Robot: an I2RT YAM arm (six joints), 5 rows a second.
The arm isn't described. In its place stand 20 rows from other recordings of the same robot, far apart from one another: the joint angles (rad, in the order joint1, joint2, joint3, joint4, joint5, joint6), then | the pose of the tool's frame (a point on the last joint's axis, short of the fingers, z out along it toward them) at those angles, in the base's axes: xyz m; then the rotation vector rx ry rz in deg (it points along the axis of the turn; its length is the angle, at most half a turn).
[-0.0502 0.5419 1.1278 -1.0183 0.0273 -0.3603] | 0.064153 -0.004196 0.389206 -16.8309 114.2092 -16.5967
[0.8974 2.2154 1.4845 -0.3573 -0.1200 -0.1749] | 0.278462 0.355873 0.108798 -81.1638 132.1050 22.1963
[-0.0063 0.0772 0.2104 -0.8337 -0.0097 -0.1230] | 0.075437 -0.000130 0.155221 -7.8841 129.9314 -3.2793
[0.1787 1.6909 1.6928 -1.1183 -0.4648 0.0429] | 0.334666 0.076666 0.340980 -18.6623 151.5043 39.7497
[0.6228 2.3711 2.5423 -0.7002 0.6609 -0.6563] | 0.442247 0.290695 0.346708 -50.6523 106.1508 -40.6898
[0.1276 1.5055 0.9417 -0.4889 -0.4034 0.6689] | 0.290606 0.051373 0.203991 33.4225 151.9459 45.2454
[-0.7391 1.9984 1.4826 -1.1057 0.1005 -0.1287] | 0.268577 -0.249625 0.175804 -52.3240 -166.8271 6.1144
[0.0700 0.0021 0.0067 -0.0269 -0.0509 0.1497] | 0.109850 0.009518 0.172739 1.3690 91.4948 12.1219
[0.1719 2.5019 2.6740 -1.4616 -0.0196 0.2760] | 0.485940 0.085074 0.266880 8.3253 164.1889 6.7402
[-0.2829 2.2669 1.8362 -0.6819 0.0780 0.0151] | 0.465323 -0.138157 0.170115 24.2817 152.3037 -10.7649
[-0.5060 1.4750 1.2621 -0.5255 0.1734 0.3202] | 0.283530 -0.164132 0.309756 57.8380 119.2765 -16.8952
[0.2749 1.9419 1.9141 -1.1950 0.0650 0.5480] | 0.385282 0.106263 0.309737 22.7043 158.5138 6.4854
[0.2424 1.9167 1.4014 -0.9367 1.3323 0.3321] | 0.359748 0.053318 0.211509 11.3861 124.0111 -91.6747
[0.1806 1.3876 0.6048 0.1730 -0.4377 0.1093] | 0.267824 0.064241 0.181984 -18.8449 123.7957 36.7407
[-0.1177 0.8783 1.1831 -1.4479 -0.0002 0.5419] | 0.111828 -0.013216 0.347722 50.4827 147.4907 7.1421
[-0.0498 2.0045 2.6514 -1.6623 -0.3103 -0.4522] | 0.347282 -0.006425 0.456920 -35.2047 140.3548 11.6665
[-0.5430 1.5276 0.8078 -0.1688 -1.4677 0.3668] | 0.259174 -0.115055 0.200578 16.1317 110.4187 92.1579
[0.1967 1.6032 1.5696 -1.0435 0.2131 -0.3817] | 0.322152 0.056521 0.333296 -39.3688 146.6588 -19.6991
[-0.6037 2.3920 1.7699 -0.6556 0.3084 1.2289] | 0.387774 -0.280528 0.096045 127.4941 93.2623 -16.1882
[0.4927 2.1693 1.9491 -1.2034 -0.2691 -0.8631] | 0.380383 0.214956 0.229503 -106.5109 129.6101 20.0423
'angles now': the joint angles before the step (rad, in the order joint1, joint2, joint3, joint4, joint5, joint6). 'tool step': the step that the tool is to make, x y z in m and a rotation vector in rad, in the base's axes. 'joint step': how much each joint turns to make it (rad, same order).
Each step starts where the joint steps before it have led.
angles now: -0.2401 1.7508 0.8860 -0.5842 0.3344 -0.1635
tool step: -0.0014 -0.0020 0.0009 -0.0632 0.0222 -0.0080
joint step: -0.0002 -0.0006 -0.0001 -0.0070 0.0671 -0.0001
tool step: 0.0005 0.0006 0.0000 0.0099 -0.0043 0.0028
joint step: 0.0012 0.0000 0.0007 0.0014 -0.0107 -0.0004
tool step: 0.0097 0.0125 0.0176 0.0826 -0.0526 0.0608
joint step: 0.0388 -0.0339 0.0456 -0.0428 -0.0942 -0.0099
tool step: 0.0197 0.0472 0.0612 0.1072 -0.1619 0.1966
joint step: 0.1506 -0.1097 0.1338 -0.0924 -0.1335 -0.0169
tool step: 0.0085 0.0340 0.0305 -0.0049 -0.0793 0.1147
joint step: 0.1110 -0.0265 0.0854 -0.0317 0.0038 -0.0054
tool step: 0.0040 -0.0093 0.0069 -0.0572 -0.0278 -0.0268
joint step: -0.0242 0.0000 0.0214 0.0075 0.0549 -0.0207
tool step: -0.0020 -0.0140 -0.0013 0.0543 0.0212 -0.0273
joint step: -0.0511 0.0003 0.0001 -0.0203 -0.0595 -0.0005
